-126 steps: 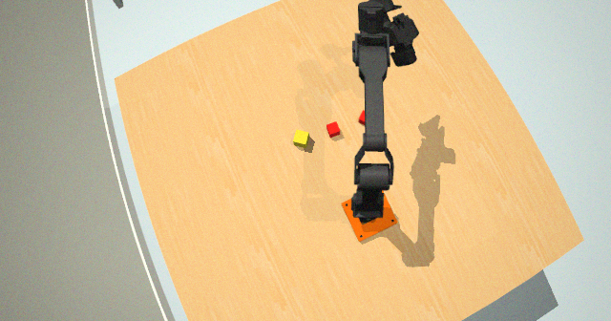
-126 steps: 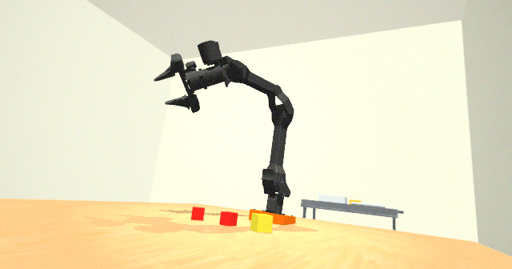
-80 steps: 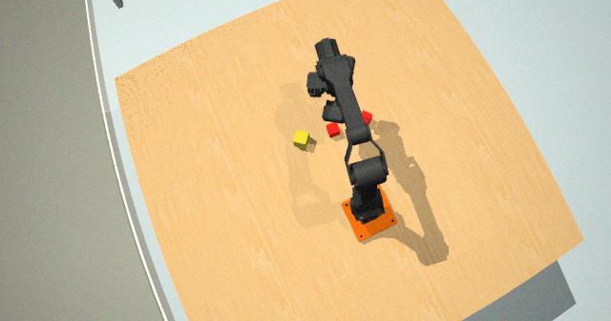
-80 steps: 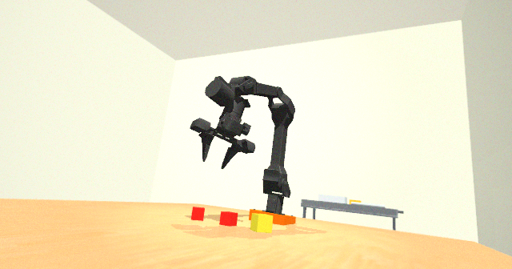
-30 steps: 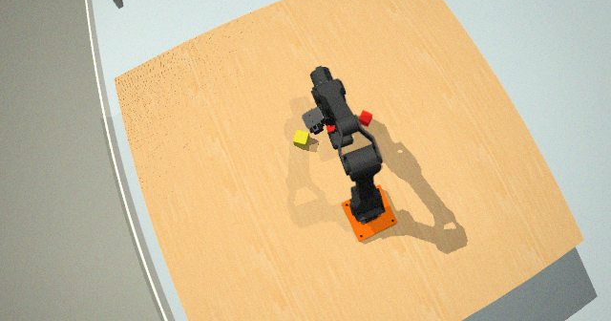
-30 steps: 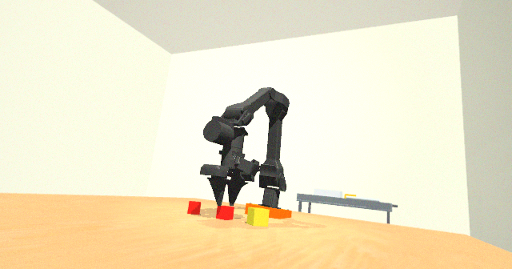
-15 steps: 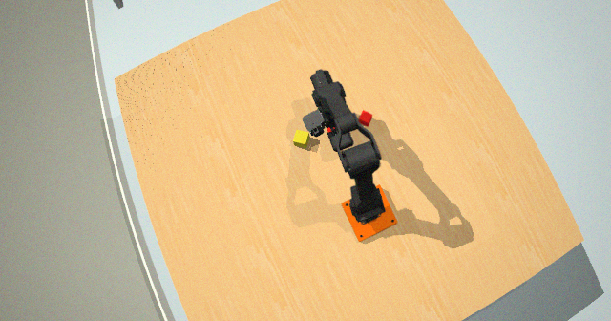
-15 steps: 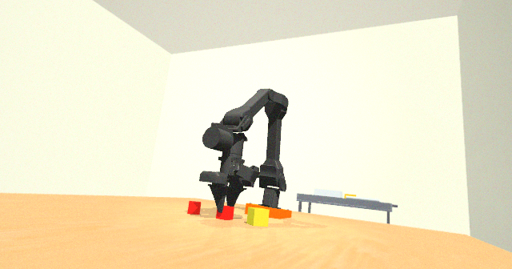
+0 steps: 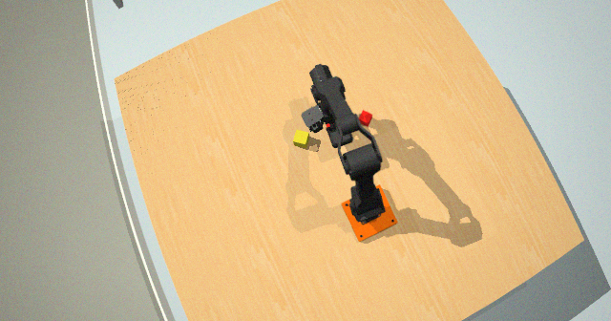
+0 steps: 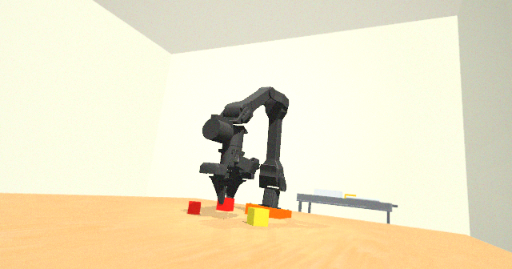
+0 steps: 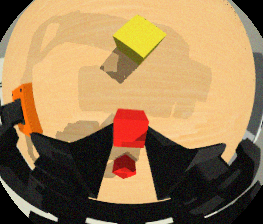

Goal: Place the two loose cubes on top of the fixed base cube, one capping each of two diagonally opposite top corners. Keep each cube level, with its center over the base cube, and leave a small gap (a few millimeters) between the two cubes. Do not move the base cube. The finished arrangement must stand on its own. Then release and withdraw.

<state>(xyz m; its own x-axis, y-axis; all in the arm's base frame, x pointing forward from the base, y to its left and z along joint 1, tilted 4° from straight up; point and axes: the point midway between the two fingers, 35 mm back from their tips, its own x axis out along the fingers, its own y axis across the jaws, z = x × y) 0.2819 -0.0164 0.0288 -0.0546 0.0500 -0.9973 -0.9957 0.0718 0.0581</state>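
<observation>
The yellow cube is 10 cm to the left of my gripper tip, 2 cm below it and 1 cm ahead of it.
</observation>
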